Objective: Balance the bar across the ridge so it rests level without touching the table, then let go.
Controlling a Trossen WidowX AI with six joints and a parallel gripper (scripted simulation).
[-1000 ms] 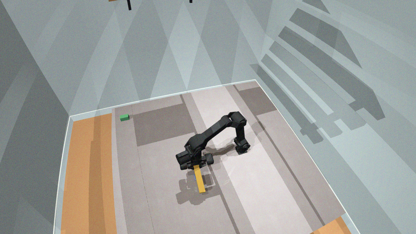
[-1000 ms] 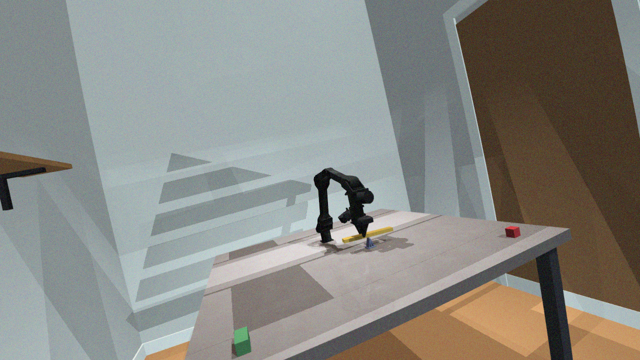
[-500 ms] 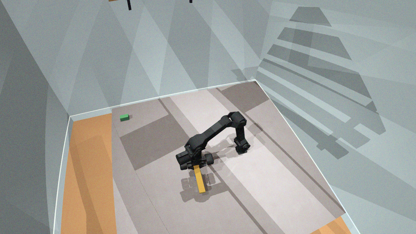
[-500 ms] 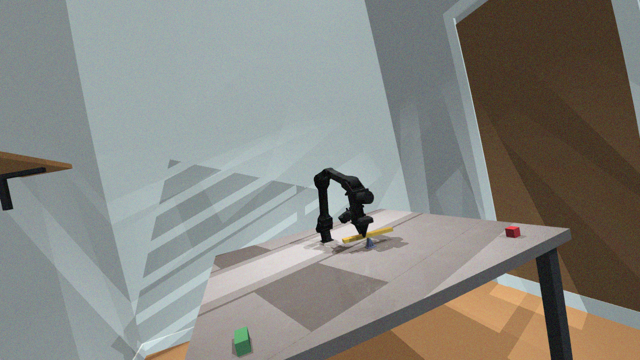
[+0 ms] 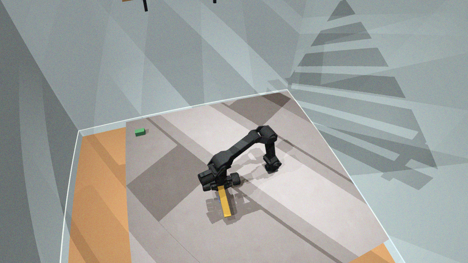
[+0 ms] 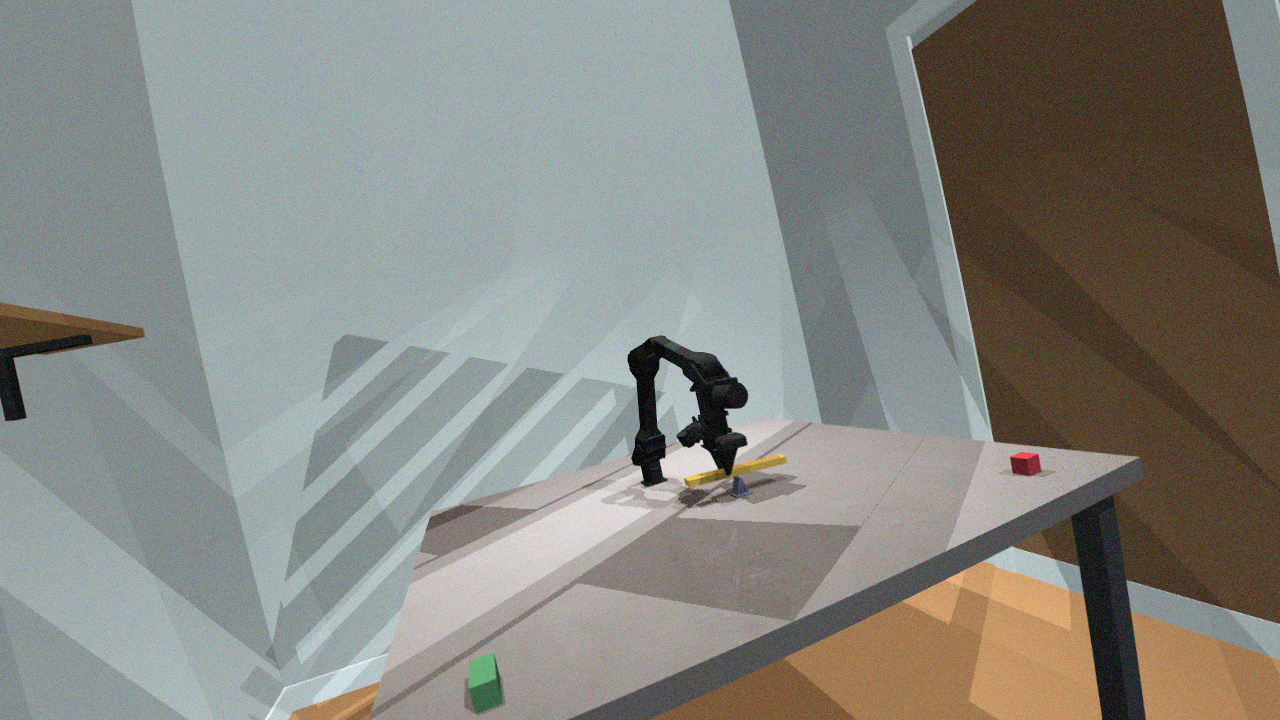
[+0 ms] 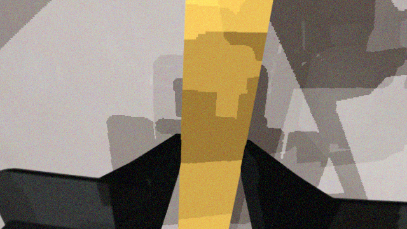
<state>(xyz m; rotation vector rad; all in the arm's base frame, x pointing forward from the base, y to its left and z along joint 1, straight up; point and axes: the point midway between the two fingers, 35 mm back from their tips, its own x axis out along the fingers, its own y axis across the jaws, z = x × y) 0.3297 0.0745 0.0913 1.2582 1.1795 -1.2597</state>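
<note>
My gripper tip is 30 mm to the right of the yellow bar. Round my gripper tip: red cube: 430 mm to the left, 410 mm ahead, 40 mm below; then green block: 570 mm to the right, 410 mm ahead, 40 mm below.
</note>
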